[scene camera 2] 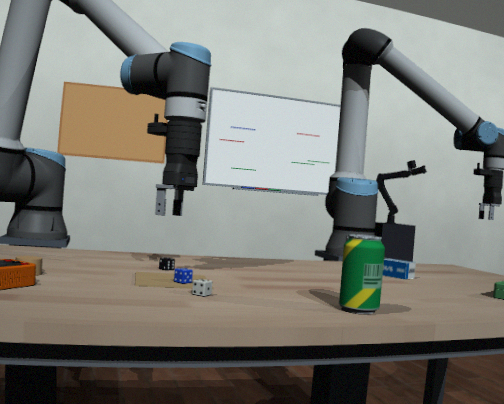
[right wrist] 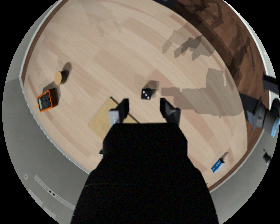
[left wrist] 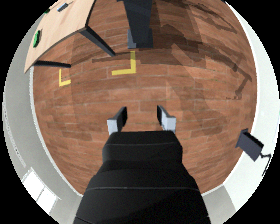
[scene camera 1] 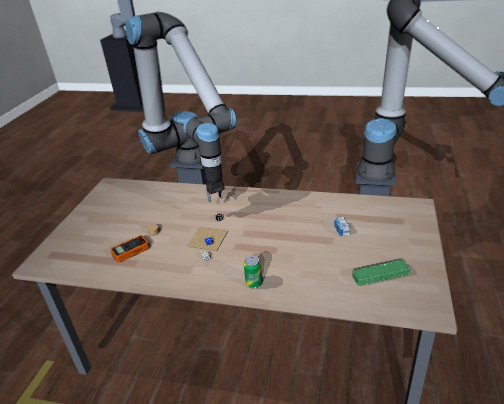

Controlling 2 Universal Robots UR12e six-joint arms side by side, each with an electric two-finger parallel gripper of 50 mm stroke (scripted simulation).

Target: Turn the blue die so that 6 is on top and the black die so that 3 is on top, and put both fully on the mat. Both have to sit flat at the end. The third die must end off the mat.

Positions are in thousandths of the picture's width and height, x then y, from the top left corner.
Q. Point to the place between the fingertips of my right gripper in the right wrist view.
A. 516, 467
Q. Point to a tan mat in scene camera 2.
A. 293, 692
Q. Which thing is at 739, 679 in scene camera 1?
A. A green block.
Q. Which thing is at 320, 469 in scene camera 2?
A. My right gripper.
